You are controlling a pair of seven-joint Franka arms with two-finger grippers.
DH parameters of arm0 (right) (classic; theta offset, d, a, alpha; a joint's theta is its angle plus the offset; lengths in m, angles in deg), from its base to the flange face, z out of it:
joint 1: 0 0.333 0 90
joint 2: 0 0 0 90
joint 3: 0 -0.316 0.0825 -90
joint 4: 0 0 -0.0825 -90
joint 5: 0 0.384 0 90
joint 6: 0 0 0.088 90
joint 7: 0 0.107 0 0
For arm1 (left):
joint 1: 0 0.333 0 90
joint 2: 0 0 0 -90
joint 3: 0 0.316 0.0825 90
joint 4: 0 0 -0.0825 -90
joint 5: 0 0.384 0 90
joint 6: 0 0 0.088 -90
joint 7: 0 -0.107 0 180
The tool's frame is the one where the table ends.
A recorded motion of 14 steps. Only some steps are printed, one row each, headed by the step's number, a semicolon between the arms.
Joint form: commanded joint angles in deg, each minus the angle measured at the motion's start. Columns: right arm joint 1, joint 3, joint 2, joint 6, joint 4, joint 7, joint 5; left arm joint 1, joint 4, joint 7, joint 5, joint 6, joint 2, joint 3.
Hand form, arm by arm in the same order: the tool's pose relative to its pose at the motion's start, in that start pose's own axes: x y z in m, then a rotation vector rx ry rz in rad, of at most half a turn. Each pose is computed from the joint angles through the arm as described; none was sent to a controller.
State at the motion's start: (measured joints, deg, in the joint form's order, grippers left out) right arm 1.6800 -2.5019 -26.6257 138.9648 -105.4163 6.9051 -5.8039; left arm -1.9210 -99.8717 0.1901 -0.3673 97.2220 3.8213 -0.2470
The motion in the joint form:
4: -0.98 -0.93 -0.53 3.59 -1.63 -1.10 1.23; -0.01 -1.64 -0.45 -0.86 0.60 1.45 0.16
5: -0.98 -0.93 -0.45 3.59 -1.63 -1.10 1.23; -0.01 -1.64 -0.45 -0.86 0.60 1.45 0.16
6: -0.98 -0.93 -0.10 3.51 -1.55 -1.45 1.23; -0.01 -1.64 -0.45 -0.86 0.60 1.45 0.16
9: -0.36 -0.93 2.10 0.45 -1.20 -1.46 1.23; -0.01 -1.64 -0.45 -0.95 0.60 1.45 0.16
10: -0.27 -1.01 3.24 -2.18 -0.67 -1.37 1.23; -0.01 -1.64 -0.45 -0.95 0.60 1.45 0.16
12: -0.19 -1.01 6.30 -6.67 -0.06 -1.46 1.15; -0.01 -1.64 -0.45 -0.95 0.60 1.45 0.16
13: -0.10 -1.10 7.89 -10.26 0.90 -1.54 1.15; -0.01 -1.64 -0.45 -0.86 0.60 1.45 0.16
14: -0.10 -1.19 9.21 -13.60 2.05 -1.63 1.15; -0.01 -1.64 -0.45 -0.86 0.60 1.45 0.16
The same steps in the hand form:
4: -0.0045 0.0001 0.0115 0.0262 0.0231 -0.0009; -0.0072 -0.0001 -0.0010 -0.0150 0.0072 0.0032
5: -0.0043 0.0001 0.0106 0.0262 0.0244 -0.0008; -0.0072 -0.0001 -0.0010 -0.0150 0.0072 0.0032
6: -0.0031 0.0003 0.0062 0.0259 0.0306 -0.0067; -0.0072 -0.0001 -0.0010 -0.0150 0.0072 0.0032
9: -0.0022 -0.0052 -0.0163 0.0219 0.0223 -0.0167; -0.0072 0.0001 -0.0010 -0.0165 0.0072 0.0030
10: -0.0019 -0.0059 -0.0289 0.0184 0.0058 -0.0171; -0.0072 0.0001 -0.0010 -0.0165 0.0072 0.0030
12: -0.0025 -0.0044 -0.0607 0.0096 -0.0079 -0.0190; -0.0072 0.0001 -0.0010 -0.0165 0.0072 0.0030
13: -0.0027 -0.0047 -0.0804 0.0046 -0.0257 -0.0215; -0.0072 -0.0001 -0.0010 -0.0150 0.0072 0.0032
14: -0.0025 -0.0041 -0.0990 0.0003 -0.0406 -0.0224; -0.0072 -0.0001 -0.0010 -0.0150 0.0072 0.0032

